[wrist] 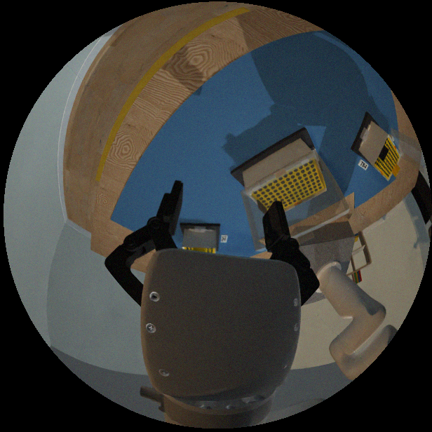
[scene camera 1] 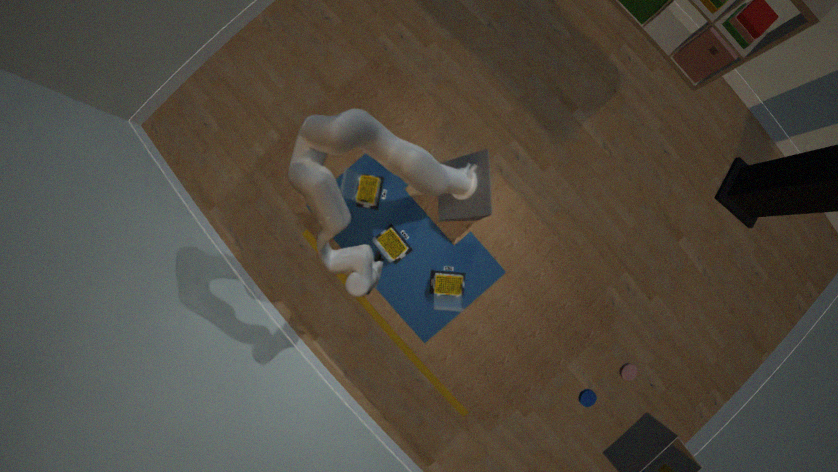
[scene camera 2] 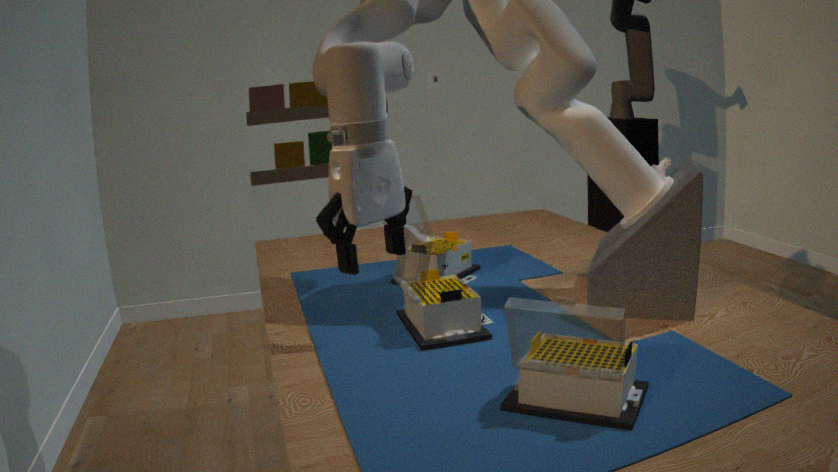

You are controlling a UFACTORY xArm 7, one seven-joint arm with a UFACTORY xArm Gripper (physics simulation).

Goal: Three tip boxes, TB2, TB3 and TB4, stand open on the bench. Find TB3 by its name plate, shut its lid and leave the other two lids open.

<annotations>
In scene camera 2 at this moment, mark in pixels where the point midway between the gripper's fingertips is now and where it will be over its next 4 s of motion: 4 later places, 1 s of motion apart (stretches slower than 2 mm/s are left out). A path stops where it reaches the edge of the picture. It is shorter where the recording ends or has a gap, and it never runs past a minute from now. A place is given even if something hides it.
My gripper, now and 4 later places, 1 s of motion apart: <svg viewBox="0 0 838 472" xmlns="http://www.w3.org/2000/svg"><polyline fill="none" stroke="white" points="373,263 402,258 445,169 529,213 530,284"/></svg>
</annotations>
